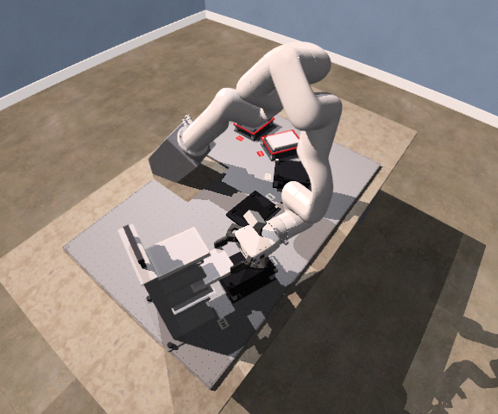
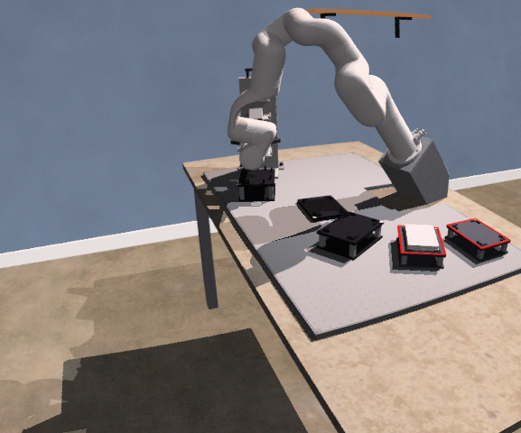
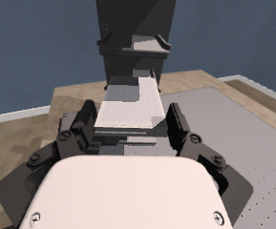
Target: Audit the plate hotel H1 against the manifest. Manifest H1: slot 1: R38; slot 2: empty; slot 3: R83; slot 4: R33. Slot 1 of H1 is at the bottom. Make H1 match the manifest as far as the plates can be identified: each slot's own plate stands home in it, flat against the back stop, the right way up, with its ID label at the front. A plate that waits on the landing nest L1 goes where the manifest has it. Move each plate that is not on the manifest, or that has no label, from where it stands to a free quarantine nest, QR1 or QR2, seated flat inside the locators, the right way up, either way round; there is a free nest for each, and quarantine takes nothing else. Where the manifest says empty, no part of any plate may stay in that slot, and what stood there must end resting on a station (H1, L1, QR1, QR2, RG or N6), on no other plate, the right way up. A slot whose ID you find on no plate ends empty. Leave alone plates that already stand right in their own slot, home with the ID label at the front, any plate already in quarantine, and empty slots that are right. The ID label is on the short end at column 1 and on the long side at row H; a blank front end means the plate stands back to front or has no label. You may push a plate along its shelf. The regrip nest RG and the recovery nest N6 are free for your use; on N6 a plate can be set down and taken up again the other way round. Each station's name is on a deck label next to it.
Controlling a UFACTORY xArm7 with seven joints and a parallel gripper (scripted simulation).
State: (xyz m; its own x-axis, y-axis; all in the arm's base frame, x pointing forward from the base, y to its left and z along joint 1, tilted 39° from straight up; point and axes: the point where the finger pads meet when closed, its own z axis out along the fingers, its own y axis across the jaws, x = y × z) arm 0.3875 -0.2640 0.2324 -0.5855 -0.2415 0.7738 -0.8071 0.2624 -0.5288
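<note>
Now: the RG deck label 20 mm ahead of my hand, 170 mm to the left of it and 190 mm below it. Also, from my hand: plate hotel H1: 20 mm behind, 200 mm to the right; pale plate: 10 mm behind, 120 mm to the right, 90 mm below; H1 deck label: 90 mm ahead, 80 mm to the right, 190 mm below.
</note>
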